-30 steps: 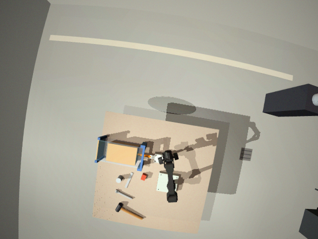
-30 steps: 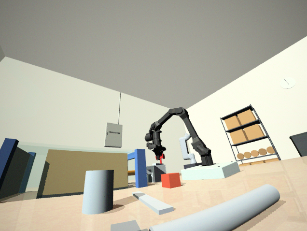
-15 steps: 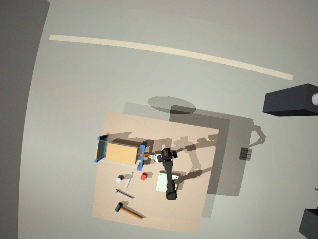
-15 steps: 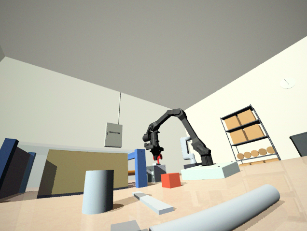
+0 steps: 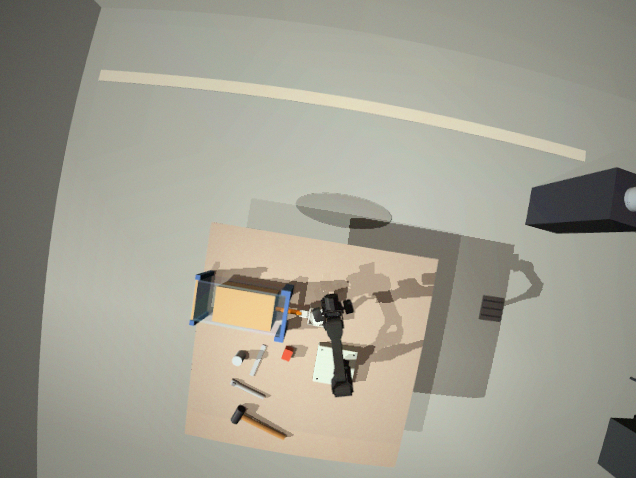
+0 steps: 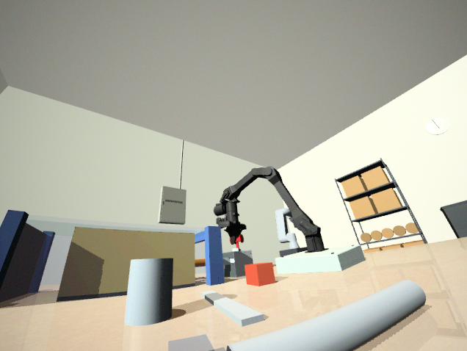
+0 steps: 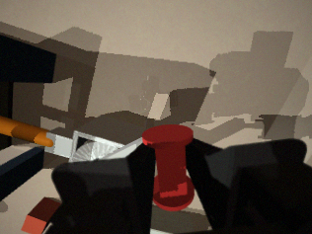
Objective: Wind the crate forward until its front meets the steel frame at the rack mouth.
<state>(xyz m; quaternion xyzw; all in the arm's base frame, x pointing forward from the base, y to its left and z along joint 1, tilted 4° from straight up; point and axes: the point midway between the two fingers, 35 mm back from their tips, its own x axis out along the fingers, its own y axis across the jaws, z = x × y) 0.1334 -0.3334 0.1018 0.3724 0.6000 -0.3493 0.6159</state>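
Now: the winch crank handle 20 mm ahead of my gripper tip, 40 mm to the left of it and 20 mm below it. Also, from my gripper tip: winch (40 mm ahead, 80 mm to the left, 100 mm below); blue frame (220 mm ahead, 100 mm to the left, 20 mm below); red knob (10 mm behind, 10 mm to the left, 10 mm above).
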